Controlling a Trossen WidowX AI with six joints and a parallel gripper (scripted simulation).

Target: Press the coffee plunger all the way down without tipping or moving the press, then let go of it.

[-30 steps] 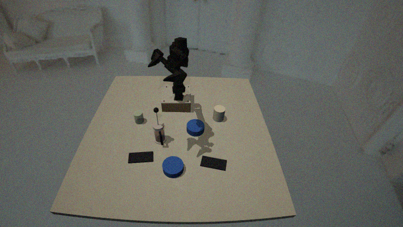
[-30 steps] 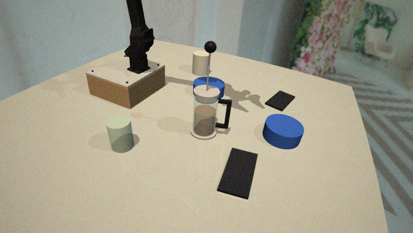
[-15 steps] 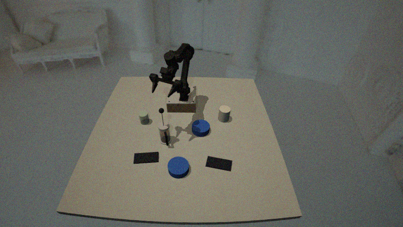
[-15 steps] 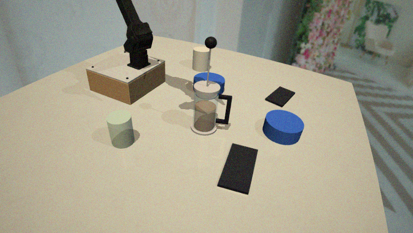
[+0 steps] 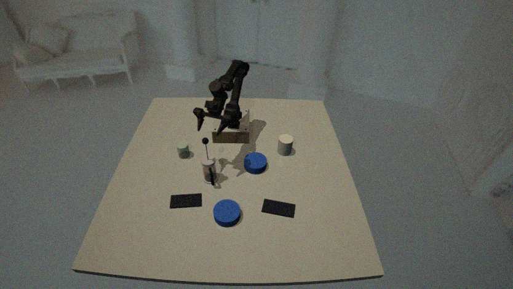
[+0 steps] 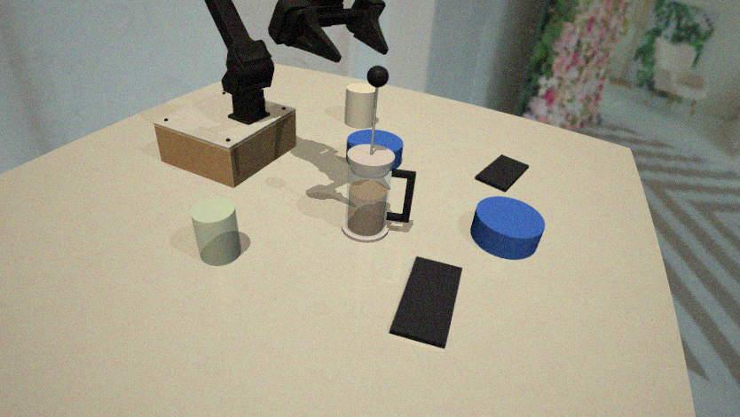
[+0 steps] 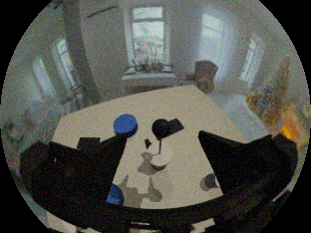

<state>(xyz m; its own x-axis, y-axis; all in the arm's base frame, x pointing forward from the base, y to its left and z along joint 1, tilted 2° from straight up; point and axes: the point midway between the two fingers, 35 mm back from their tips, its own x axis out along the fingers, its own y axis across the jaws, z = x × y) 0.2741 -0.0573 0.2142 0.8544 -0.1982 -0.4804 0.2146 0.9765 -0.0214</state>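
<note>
The coffee press is 40 mm ahead of my gripper tip and 150 mm below it. Round my gripper tip: pale green cylinder (120 mm behind, 190 mm to the right, 240 mm below).
</note>
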